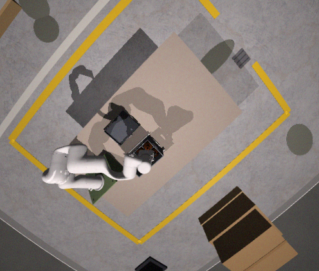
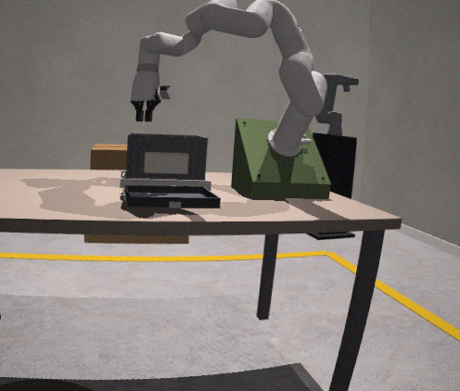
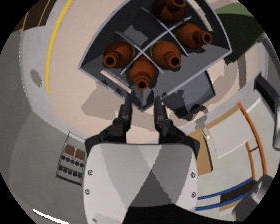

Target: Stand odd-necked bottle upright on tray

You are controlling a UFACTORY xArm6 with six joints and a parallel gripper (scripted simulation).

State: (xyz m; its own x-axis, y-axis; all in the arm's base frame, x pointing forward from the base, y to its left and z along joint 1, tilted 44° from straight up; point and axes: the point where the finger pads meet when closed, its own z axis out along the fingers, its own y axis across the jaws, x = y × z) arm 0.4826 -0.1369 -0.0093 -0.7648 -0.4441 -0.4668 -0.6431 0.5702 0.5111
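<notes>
The dark crate lies 90 mm behind my hand, 30 mm to the right of it and 160 mm below it. Round my hand: glass bottle (170 mm behind, 70 mm to the right, 150 mm below); flat dark tray (50 mm behind, 260 mm to the left, 230 mm below).
</notes>
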